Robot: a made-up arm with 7 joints. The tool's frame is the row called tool. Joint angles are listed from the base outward. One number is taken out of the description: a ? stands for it. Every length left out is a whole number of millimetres.
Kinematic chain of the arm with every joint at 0, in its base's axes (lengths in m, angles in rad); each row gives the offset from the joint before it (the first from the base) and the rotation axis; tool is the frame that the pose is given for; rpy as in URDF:
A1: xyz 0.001 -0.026 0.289 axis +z
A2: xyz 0.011 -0.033 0 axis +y
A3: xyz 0.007 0 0.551 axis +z
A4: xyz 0.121 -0.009 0 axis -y
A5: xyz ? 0 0.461 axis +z
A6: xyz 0.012 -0.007 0 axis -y
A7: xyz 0.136 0 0.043 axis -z
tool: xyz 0.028 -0.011 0 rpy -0.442 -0.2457 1.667
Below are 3 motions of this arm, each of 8 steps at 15 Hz.
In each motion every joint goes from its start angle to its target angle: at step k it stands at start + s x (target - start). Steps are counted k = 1, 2, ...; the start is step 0. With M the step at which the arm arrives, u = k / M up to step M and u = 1 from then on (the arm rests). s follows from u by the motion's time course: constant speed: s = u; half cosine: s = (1 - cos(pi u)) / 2; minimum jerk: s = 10 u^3 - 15 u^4 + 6 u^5.
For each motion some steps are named. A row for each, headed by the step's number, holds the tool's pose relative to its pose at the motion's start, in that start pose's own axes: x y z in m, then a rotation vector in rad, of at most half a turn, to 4 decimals.
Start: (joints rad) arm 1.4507 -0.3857 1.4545 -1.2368 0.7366 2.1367 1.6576
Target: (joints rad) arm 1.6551 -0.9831 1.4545 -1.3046 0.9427 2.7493 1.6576
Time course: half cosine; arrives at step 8
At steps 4, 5, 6, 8:
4: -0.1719 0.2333 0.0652 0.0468 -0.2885 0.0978
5: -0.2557 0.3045 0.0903 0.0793 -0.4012 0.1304
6: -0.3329 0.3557 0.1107 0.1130 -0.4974 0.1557
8: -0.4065 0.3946 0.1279 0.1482 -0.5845 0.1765

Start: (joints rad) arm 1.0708 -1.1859 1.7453 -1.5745 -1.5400 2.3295 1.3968
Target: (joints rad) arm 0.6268 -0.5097 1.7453 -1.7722 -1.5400 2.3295 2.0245
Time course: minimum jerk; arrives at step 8
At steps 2, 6, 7, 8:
2: -0.0365 0.0504 -0.0376 0.0686 0.0414 -0.0929
6: -0.3034 0.5113 -0.1458 0.5514 0.5798 -0.7073
7: -0.3302 0.5634 -0.1368 0.5962 0.6613 -0.7625
8: -0.3351 0.5728 -0.1347 0.6041 0.6767 -0.7723

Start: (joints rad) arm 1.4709 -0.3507 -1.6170 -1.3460 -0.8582 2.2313 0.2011
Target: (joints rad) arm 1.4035 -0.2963 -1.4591 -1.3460 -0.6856 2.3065 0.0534
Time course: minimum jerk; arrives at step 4
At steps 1, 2, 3, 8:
1: 0.0064 -0.0063 0.0064 -0.0131 -0.0207 0.0056
2: 0.0315 -0.0292 0.0306 -0.0634 -0.0993 0.0287
3: 0.0573 -0.0499 0.0540 -0.1139 -0.1763 0.0540
8: 0.0641 -0.0549 0.0600 -0.1271 -0.1961 0.0609

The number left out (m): -0.109
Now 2 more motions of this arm.
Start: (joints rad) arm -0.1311 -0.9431 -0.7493 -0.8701 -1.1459 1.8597 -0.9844
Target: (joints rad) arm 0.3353 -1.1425 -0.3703 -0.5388 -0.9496 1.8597 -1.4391
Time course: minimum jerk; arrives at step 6
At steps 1, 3, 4, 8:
1: -0.0019 0.0052 0.0016 -0.0304 -0.0090 0.0076
3: -0.0268 0.1094 -0.0051 -0.4290 -0.0950 0.0903
4: -0.0370 0.2009 -0.0446 -0.6747 -0.1164 0.1202
8: -0.0373 0.2738 -0.0934 -0.8479 -0.1152 0.1283

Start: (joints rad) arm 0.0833 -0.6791 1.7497 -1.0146 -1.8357 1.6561 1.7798
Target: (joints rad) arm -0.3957 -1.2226 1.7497 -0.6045 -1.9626 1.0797 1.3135
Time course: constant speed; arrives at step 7
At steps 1, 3, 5, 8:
1: 0.0378 0.0045 0.0304 -0.0893 0.0300 0.1211
3: 0.1125 0.0272 0.1077 -0.2500 0.0974 0.3374
5: 0.1797 0.0695 0.2056 -0.3845 0.1712 0.5160
8: 0.2314 0.1310 0.3214 -0.4881 0.2458 0.6567

